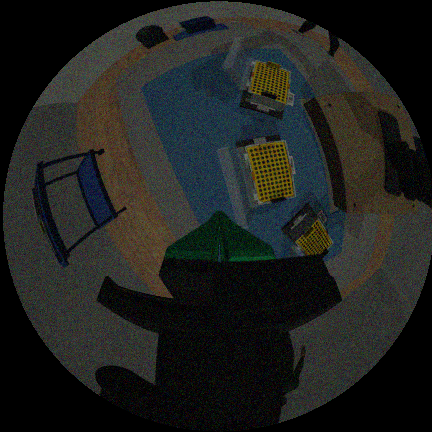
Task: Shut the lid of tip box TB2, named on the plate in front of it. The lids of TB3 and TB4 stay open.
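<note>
The middle tip box TB2 has yellow tips, with its name plate at its right side, too dim to read here. Its clear lid is open and stands up at the box's left side, seen nearly edge-on as a pale strip. TB3 is at the top, with its clear lid open at its left. TB4 is at the lower right, partly hidden by the gripper body; its lid is hard to make out. My gripper is shut and empty, its green fingers together, below and left of TB2, near the lower end of its lid. Contact cannot be told.
The boxes stand on a blue mat. A brown wooden board with a dark edge lies to the right, with black arm parts beyond it. A blue chair is off the table at the left.
</note>
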